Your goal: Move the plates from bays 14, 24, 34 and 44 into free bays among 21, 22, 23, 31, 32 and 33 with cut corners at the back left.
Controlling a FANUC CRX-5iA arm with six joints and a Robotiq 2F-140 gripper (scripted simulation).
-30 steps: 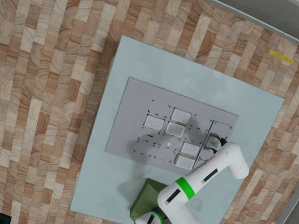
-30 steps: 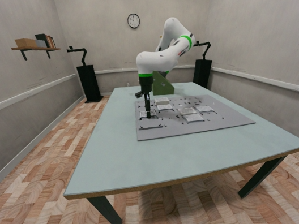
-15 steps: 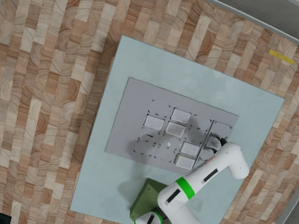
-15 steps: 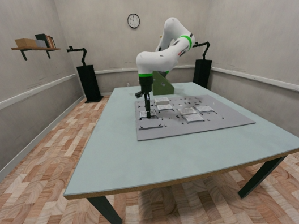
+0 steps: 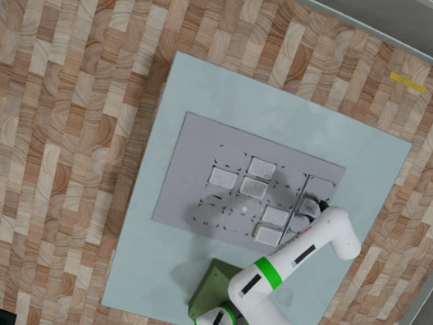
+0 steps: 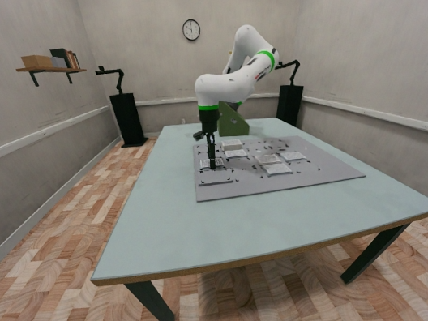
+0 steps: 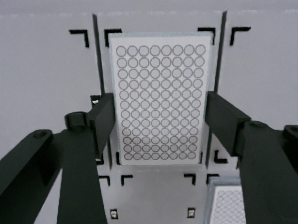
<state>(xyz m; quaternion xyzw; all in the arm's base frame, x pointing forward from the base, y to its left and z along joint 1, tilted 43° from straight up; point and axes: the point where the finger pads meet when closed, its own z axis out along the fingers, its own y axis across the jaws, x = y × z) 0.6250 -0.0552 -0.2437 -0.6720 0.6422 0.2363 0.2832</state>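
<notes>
The sealed 96-well plate lies 2 cm below my hand. Round my hand: small white patch: 32 cm to the left, 14 cm behind, 4 cm below; then sealed deep-well block: 22 cm behind, 15 cm to the left, 2 cm below; then small white round thing: 24 cm to the left, 11 cm behind, 4 cm below.
</notes>
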